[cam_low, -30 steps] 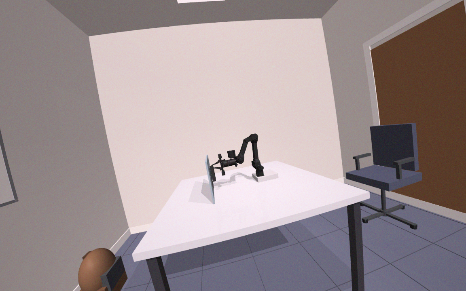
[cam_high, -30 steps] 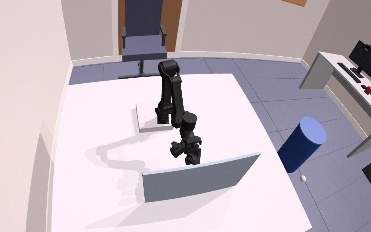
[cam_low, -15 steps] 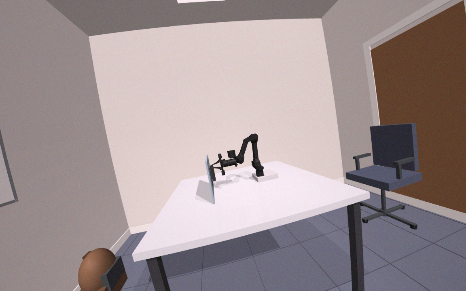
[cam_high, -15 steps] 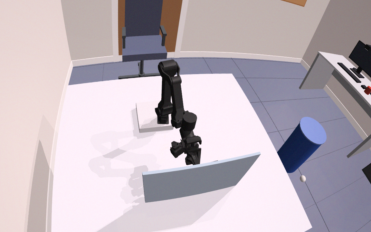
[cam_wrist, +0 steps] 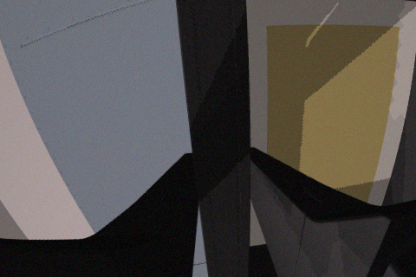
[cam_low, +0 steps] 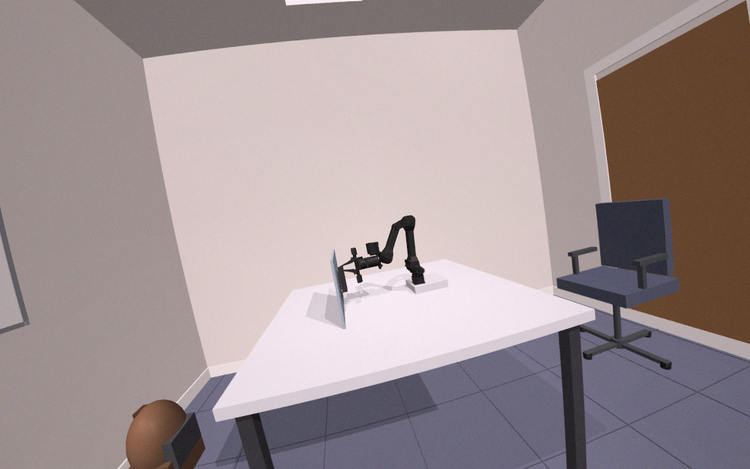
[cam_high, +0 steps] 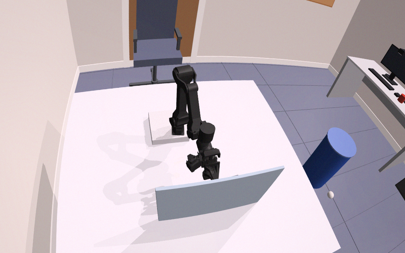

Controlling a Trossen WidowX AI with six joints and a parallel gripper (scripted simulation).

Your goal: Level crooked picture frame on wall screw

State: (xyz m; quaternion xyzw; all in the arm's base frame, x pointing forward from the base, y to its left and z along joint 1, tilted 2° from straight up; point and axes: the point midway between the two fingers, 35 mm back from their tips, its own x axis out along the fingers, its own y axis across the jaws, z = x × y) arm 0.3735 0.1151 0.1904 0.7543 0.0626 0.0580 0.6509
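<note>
Right now my gripper tip is 5 cm above the picture frame and 1 cm to the right of it. The rest, counted from my gripper tip: wall panel 7 cm below, 2 cm ahead, 1 cm to the left.
</note>
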